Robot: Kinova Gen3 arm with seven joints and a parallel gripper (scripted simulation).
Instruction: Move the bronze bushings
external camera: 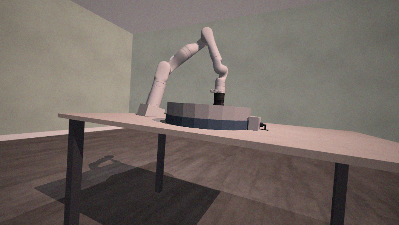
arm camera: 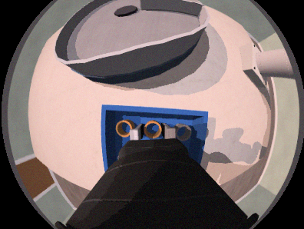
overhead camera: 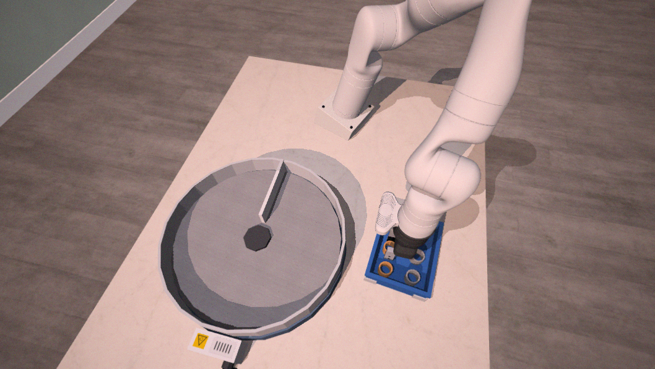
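The blue crate lies 30 mm to the left of my hand. From my hand the other things lie so: grey turntable disc (310 mm to the right, 90 mm ahead, 20 mm above).
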